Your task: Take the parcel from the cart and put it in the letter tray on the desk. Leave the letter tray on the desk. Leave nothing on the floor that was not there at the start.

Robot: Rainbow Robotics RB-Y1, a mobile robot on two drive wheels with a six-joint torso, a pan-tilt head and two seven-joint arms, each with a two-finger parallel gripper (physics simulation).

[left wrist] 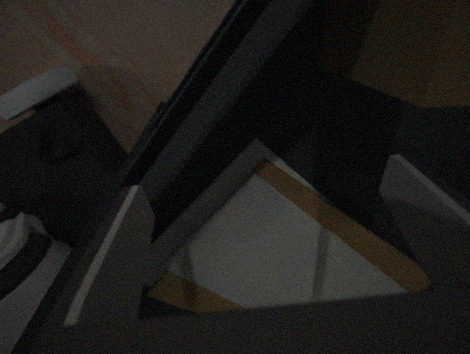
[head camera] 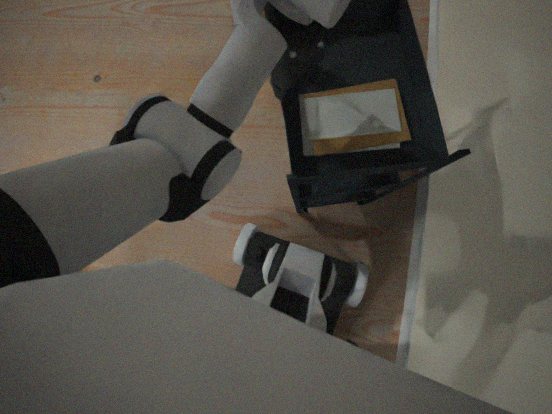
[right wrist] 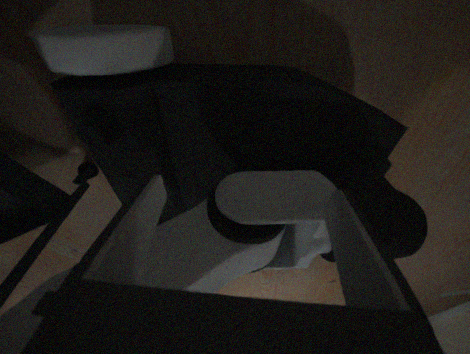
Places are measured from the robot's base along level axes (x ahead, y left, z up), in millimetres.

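Pixels of known places: left gripper, fingertip midpoint: [left wrist: 264, 187] [head camera: 293, 78]; right gripper, fingertip midpoint: [right wrist: 245, 192]; robot's base, link origin: [left wrist: 115, 158].
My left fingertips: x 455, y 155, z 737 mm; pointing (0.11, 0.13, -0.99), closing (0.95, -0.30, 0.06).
Note:
For each thing: its top centre in the pictures, then the offset to it from my left fingertips. "pt": a spot on its surface instead.
- brown box, surface spot: [left wrist: 415, 50] pt dx +62, dy +29, dz +7 mm
- brown envelope, top centre: [left wrist: 299, 282] [head camera: 351, 113] dx -13, dy -151, dz -60 mm
The cart [head camera: 427, 115] [left wrist: 215, 90] is a dark blue open tray-like bin. The parcel, a brown box [left wrist: 415, 50], shows dimly at the upper right of the left wrist view, cut off by the edge; it does not show in the head view. My left gripper [left wrist: 264, 187] is open and empty, low over the cart, with flat envelopes in view between its fingers and the parcel beyond them. In the head view its dark body is over the cart's left side and its fingertips are hidden. My right gripper [right wrist: 245, 192] is open and empty, away from the cart. The letter tray and desk do not show.
A white sheet on a brown envelope [head camera: 355, 112] [left wrist: 255, 250] lies flat in the cart. My base [head camera: 300, 260] with white wheels stands close below the cart in the head view. A beige surface [head camera: 525, 200] with a pale edge strip runs along the right, beside the cart.

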